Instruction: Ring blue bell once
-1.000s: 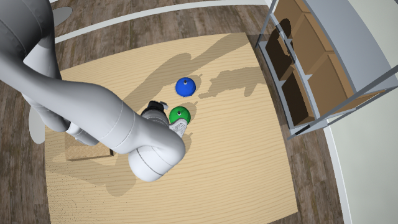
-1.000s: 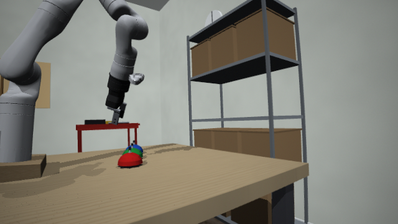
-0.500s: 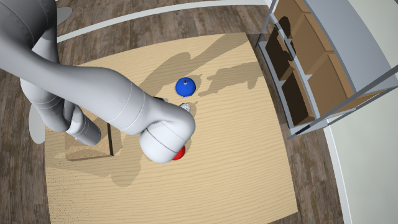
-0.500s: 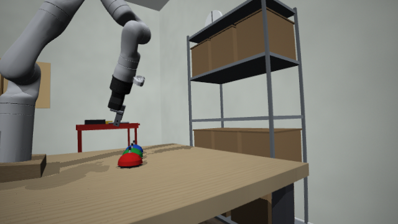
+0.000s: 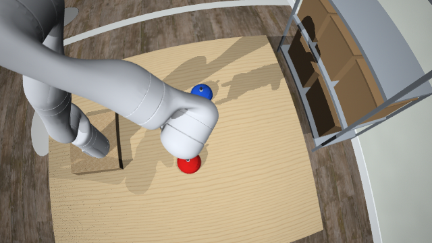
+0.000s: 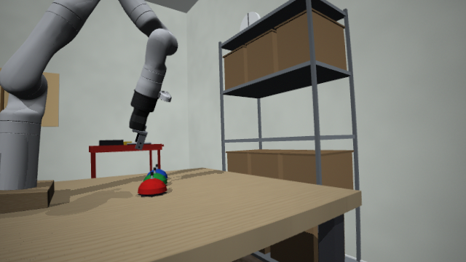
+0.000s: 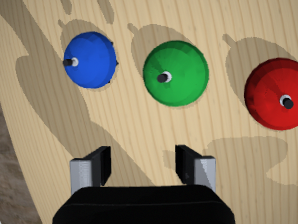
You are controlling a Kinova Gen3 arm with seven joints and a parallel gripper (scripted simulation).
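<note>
The blue bell is 120 mm ahead of my hand, 110 mm to the left of it and 120 mm below it. Also, from my hand: green bell 50 mm ahead, 120 mm below; red bell 10 mm behind, 110 mm to the right, 120 mm below.
</note>
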